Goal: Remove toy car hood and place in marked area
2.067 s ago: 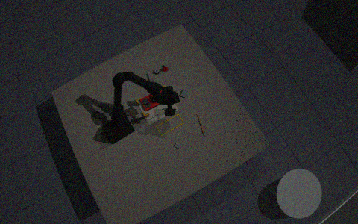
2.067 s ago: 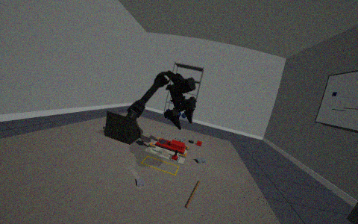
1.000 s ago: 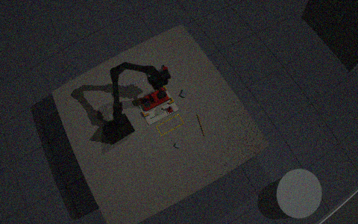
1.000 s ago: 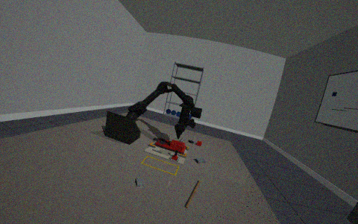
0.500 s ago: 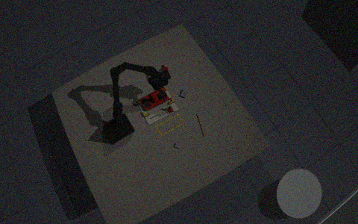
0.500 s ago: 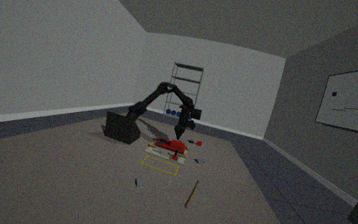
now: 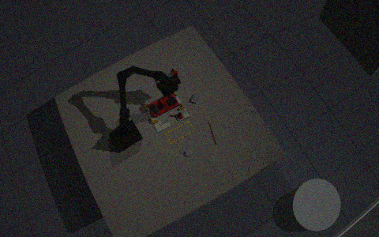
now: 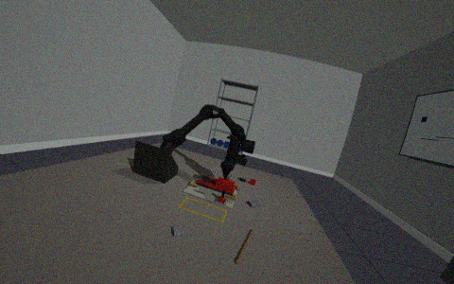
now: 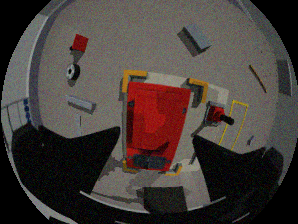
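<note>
Right now the red hood is 4 cm below my gripper tip. Round my gripper tip: wheel: 7 cm ahead, 22 cm to the left, 7 cm below.
</note>
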